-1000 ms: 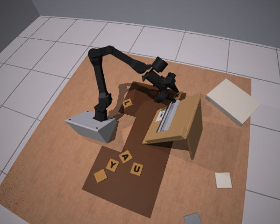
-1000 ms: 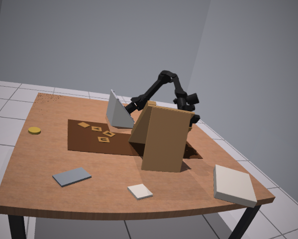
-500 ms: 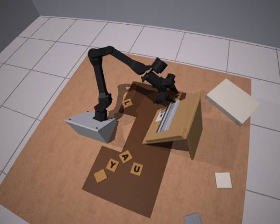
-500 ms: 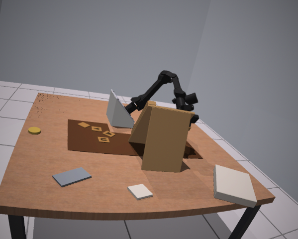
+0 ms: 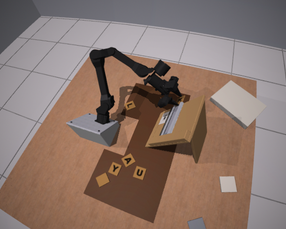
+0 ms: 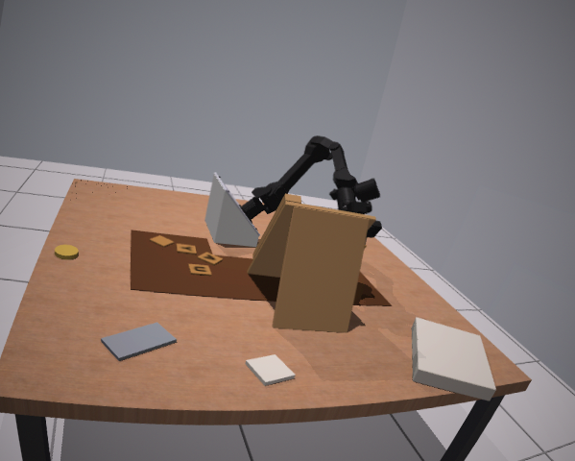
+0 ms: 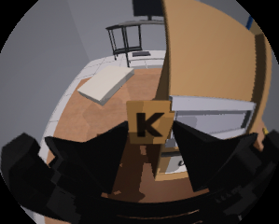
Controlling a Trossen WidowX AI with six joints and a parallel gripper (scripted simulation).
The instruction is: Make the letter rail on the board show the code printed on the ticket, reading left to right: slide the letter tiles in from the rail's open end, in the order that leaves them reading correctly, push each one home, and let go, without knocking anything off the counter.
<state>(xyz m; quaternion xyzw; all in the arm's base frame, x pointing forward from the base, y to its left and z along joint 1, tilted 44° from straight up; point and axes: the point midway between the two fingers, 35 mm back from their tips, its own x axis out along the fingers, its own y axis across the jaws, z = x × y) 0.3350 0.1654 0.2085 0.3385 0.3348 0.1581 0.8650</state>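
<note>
My gripper tip is now 50 mm past the white ticket, 80 mm to the left of it and 80 mm above it. The rest, counted from my gripper tip: dark brown mat: 150 mm behind, 240 mm to the right, 150 mm below; small white pad: 380 mm ahead, 270 mm to the right, 150 mm below; white slab: 310 mm ahead, 230 mm to the left, 140 mm below.
</note>
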